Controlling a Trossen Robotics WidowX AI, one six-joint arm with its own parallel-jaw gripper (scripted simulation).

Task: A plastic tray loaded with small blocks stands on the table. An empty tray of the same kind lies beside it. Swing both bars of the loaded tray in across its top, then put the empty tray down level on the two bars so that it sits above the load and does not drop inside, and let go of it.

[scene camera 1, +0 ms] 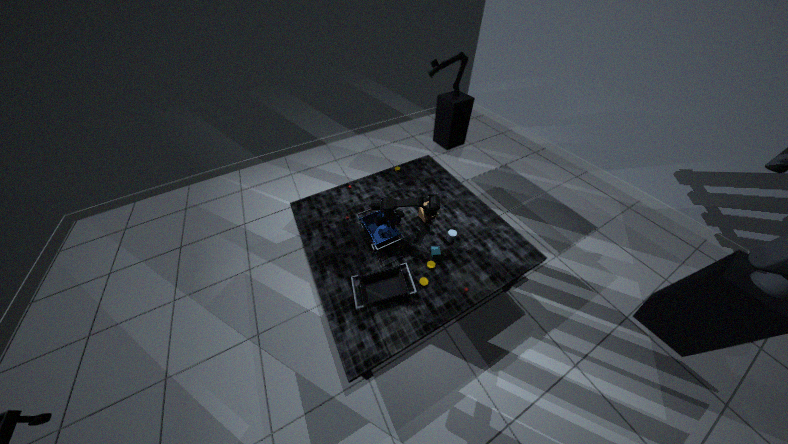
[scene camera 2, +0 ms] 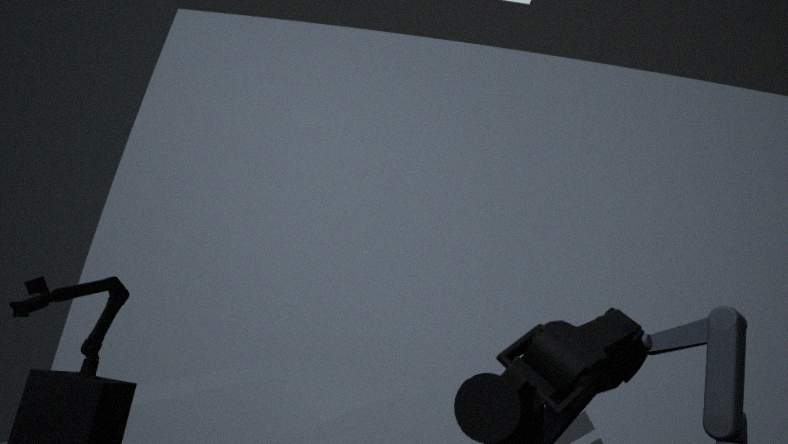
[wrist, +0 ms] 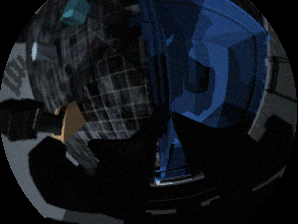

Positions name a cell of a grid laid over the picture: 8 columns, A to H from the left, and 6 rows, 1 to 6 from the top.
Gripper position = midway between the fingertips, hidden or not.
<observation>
I see my gripper (wrist: E4) and a blue tray (scene camera 1: D4).
The blue tray also shows in the wrist view (wrist: F2). Scene camera 2 does not show the blue tray: it is out of frame.
</observation>
